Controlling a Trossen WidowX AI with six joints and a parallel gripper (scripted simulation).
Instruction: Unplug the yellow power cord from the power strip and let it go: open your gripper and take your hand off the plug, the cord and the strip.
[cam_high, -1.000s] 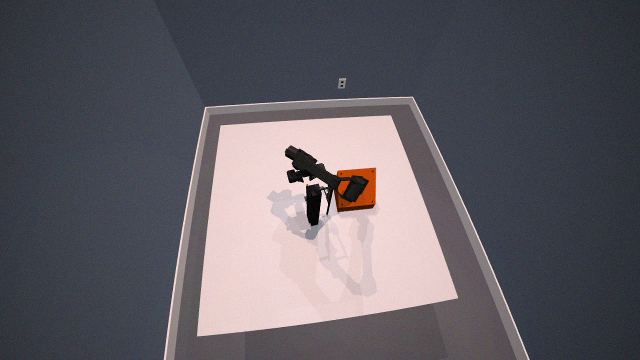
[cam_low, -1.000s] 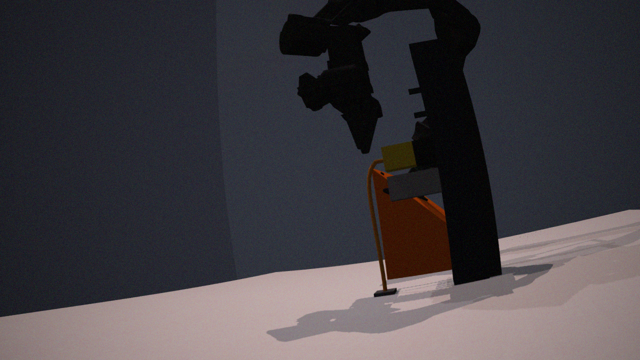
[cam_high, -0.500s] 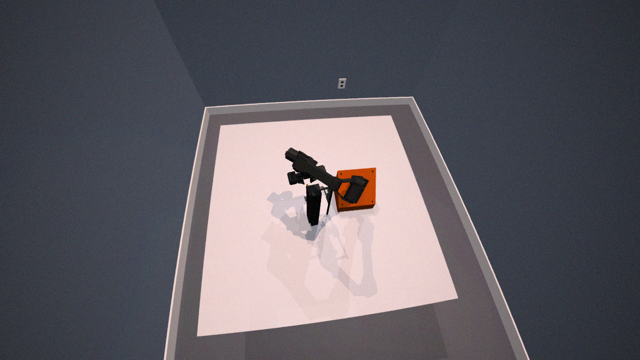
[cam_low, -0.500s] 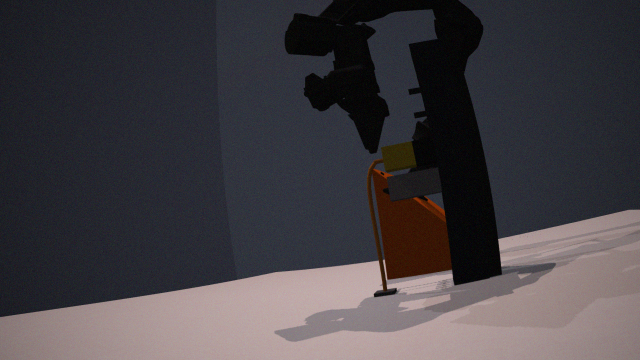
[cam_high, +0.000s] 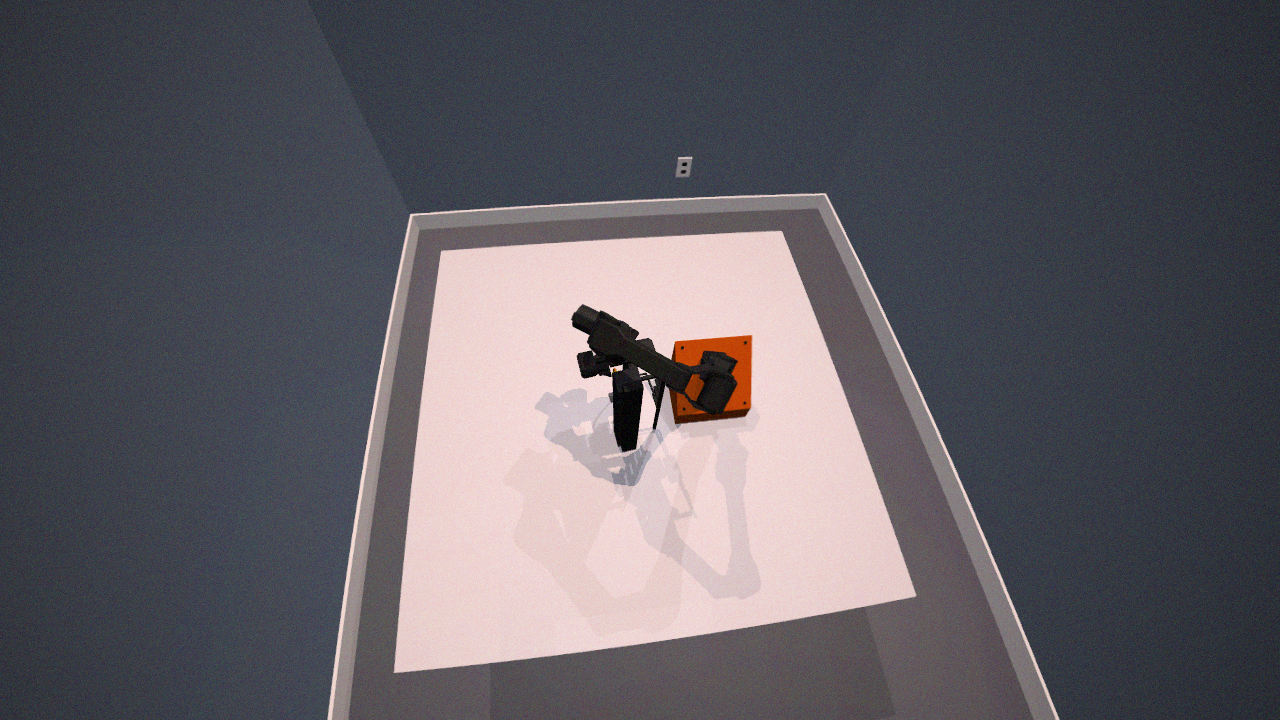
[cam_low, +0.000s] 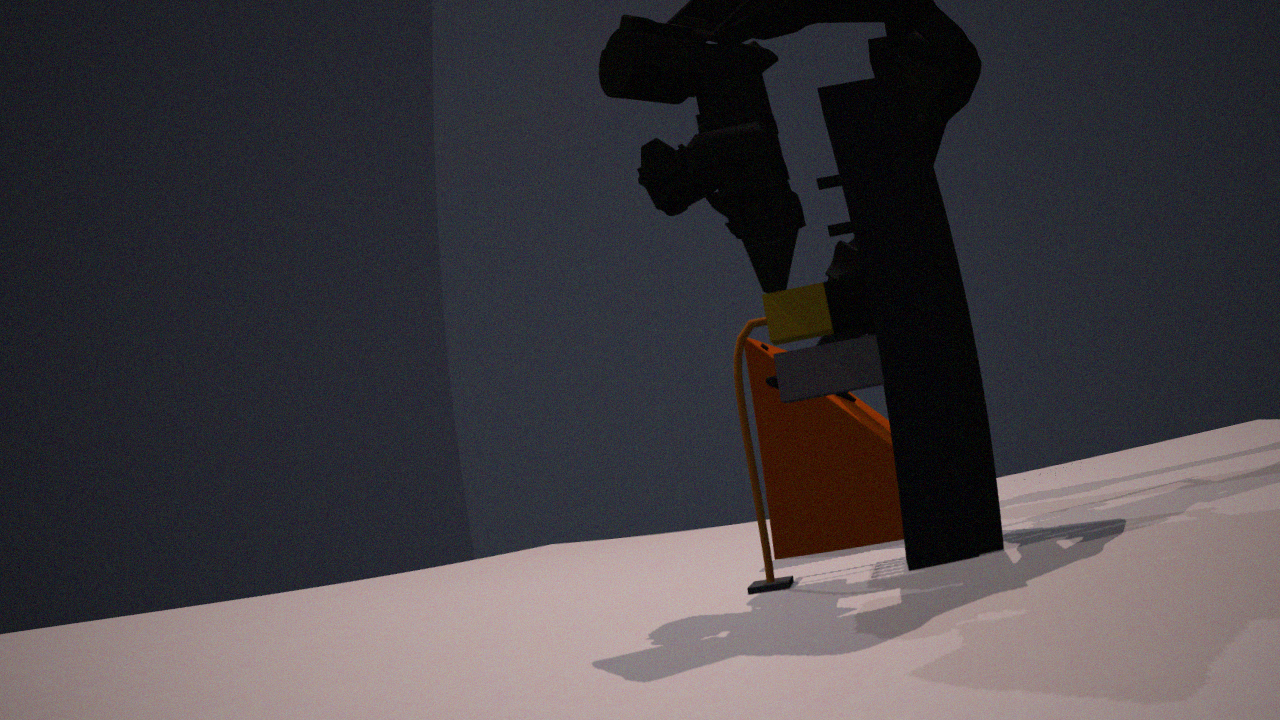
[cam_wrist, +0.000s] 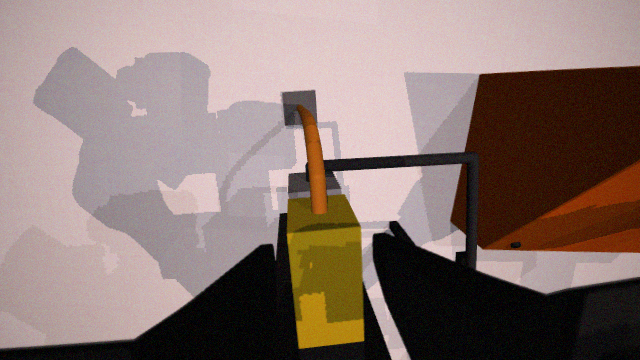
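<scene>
The yellow plug lies 10 mm behind my gripper tip, 30 mm to the left of it and 10 mm below it. From my gripper tip the other things lie so: dark anchor: 10 mm ahead, 30 mm to the right, 210 mm below; black power strip: 30 mm behind, 100 mm to the left, 30 mm below.
</scene>
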